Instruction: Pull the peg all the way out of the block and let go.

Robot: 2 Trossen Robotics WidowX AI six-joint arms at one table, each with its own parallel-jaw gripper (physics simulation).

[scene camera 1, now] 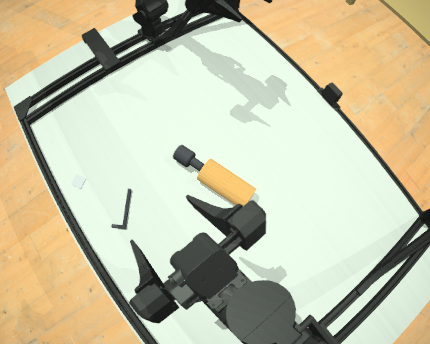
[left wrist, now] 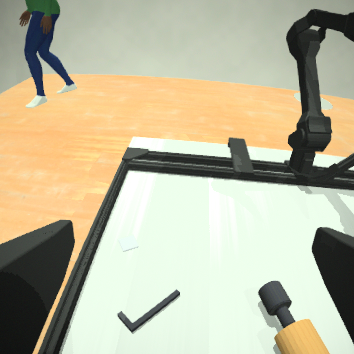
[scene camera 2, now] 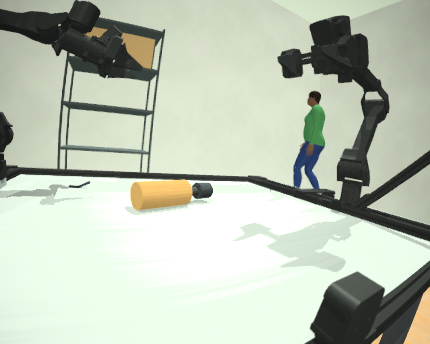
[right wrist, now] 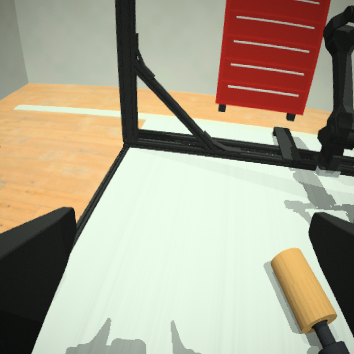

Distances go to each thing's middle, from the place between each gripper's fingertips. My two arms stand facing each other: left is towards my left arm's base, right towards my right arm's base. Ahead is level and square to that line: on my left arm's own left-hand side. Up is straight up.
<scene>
I see my right gripper 29 cm above the dark peg [left wrist: 276, 301], 16 cm short of it and 15 cm to the right of it. Round my right hand: wooden cylinder block [scene camera 2: 144, 195]: 29 cm below, 21 cm to the left, 12 cm ahead.
Now: the wooden cylinder block 29 cm below my left hand, 16 cm behind it and 10 cm to the right of it. Round my left hand: dark peg: 29 cm below, 16 cm to the right, 11 cm behind.
</scene>
